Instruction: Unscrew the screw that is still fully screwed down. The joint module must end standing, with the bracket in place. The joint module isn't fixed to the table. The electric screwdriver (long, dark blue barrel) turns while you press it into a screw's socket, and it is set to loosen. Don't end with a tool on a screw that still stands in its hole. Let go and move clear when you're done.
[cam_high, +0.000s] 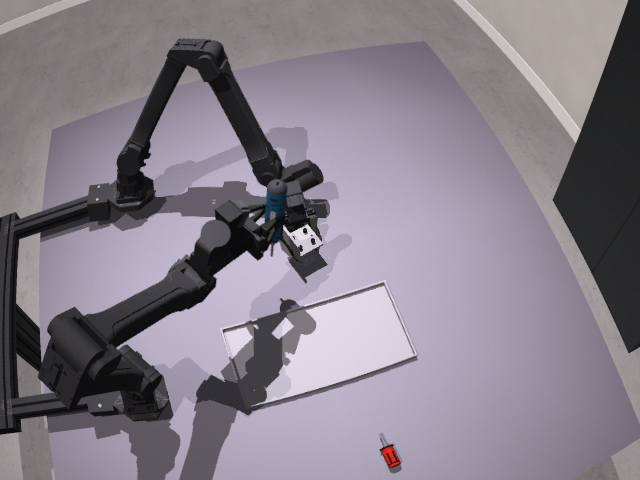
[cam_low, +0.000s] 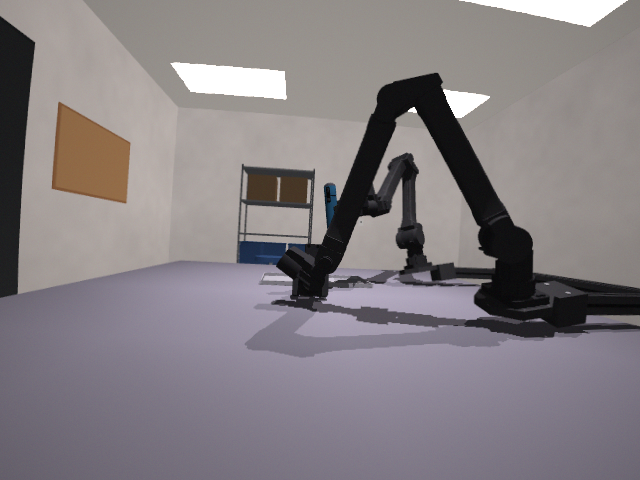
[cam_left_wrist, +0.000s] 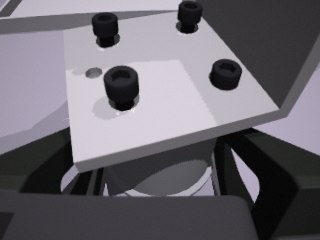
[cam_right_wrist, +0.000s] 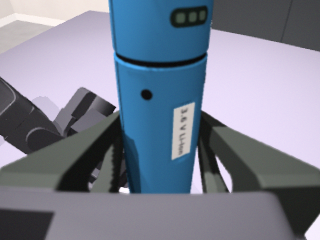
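Right now my left hand is 10 mm below the joint module body. The rest, counted from my left hand: white tray (260 mm to the right, 20 mm below, 20 mm behind); white bracket (50 mm above); red hand screwdriver (570 mm to the right, 80 mm ahead, 10 mm below).
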